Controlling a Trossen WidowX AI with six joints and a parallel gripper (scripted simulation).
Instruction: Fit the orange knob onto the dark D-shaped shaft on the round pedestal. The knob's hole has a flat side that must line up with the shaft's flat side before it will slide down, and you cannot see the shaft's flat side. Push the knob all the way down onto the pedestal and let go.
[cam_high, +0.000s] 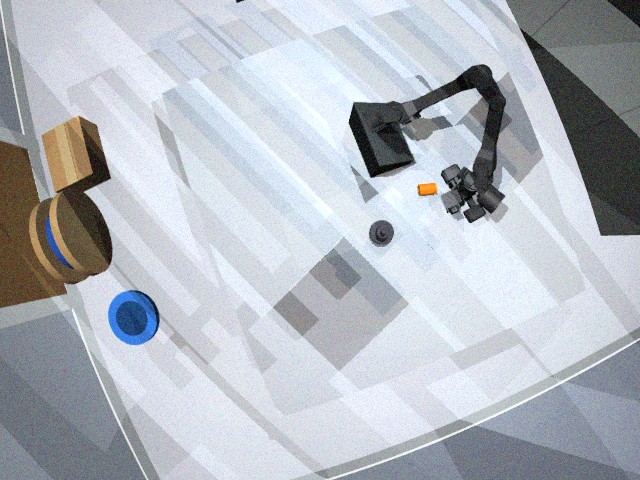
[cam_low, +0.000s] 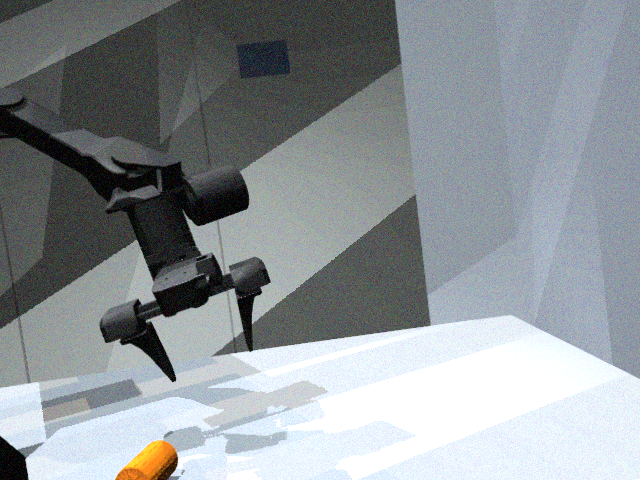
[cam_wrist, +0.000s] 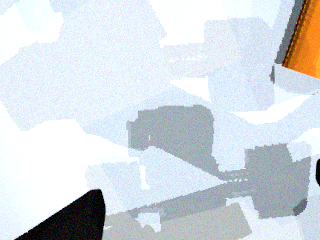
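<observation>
Now: the orange knob 8 cm below my gripper tip, 8 cm behind it and 6 cm to the right of it. From my gripper tip the other things lie so: dark shaft 27 cm to the right, 7 cm below, 1 cm behind.
</observation>
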